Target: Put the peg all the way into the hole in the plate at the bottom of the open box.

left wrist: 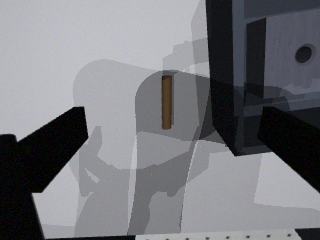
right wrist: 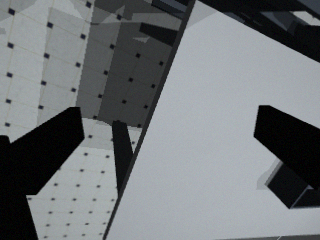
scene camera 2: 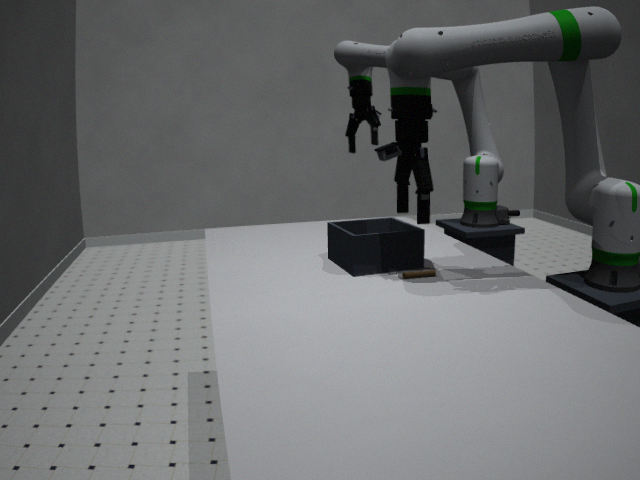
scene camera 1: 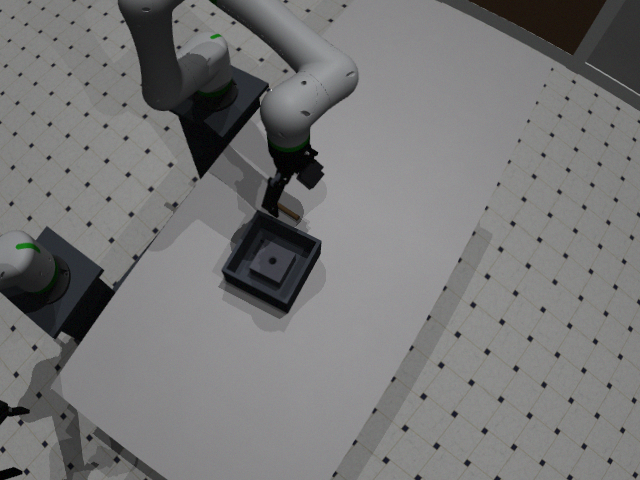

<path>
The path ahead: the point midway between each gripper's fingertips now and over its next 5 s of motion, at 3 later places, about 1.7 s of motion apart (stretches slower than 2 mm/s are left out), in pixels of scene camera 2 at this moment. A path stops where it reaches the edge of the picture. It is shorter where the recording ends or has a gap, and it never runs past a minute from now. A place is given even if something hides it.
The left gripper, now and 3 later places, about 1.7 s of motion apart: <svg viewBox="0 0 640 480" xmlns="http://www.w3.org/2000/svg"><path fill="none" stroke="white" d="M412 217L411 244L412 259L414 274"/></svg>
The right gripper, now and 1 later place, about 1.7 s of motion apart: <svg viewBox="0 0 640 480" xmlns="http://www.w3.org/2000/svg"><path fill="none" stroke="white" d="M363 148L407 147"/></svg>
</path>
